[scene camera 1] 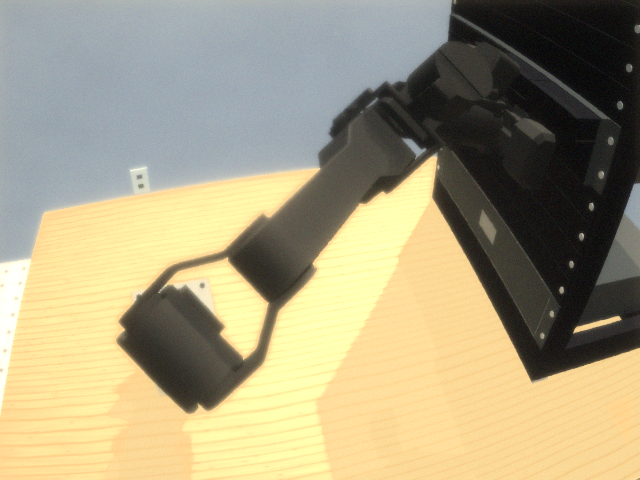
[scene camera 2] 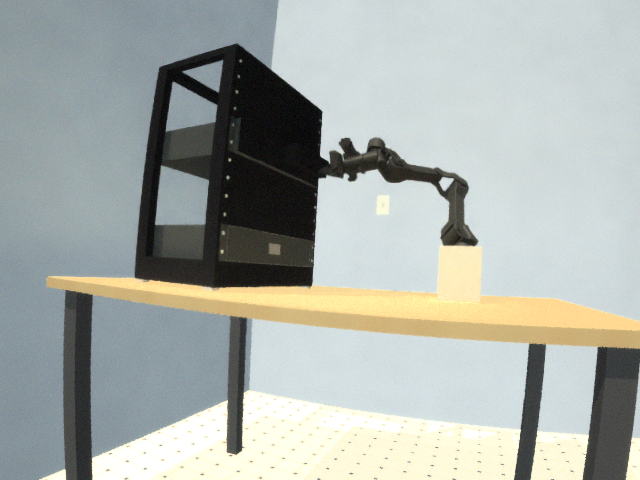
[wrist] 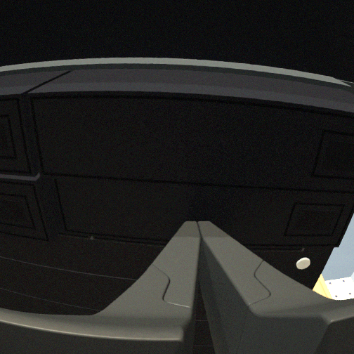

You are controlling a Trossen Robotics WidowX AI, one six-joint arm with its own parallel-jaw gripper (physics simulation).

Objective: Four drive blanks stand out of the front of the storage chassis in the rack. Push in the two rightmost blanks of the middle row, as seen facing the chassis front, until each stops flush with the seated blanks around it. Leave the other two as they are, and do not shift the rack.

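Where they show: gripper, between the fingertips: (scene camera 2: 318, 172); arm's base, origin of its link: (scene camera 2: 461, 264).
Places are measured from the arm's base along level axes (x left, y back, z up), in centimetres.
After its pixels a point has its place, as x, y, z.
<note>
The storage chassis (scene camera 1: 604, 149) @(-10.4, -49.8, 29.2) (scene camera 2: 189, 142) @(33.9, -66.5, 28.3) (wrist: 150, 83) sits in the black rack (scene camera 1: 540, 361) @(-12.9, -50.0, -4.3) (scene camera 2: 210, 206) @(37.2, -54.1, 10.1). Its front is very dark. In the wrist view two wide blanks show one above the other: an upper blank (wrist: 185, 137) and a lower blank (wrist: 130, 207), each with a square outline at its right end. A pale strip between the rows shows at the left and ends near the left edge of this pair. My gripper (scene camera 2: 323, 169) @(-3.8, -45.6, 27.7) (wrist: 196, 232) is shut and empty, its tips over the lower blank's lower part. Contact and the blanks' exact depth cannot be told.
Another panel (scene camera 1: 511, 258) @(2.8, -50.2, 2.6) (scene camera 2: 248, 246) @(24.8, -50.8, 1.6) with a pale label is at the rack's bottom. A round screw head (wrist: 303, 263) is right of the fingers. The rack and the arm's white pedestal (scene camera 2: 459, 273) @(4.4, -0.1, -2.5) stand on the wooden table (scene camera 1: 248, 423) @(-9.8, -7.9, -9.8) (scene camera 2: 382, 315) @(51.7, -7.2, -9.7).
</note>
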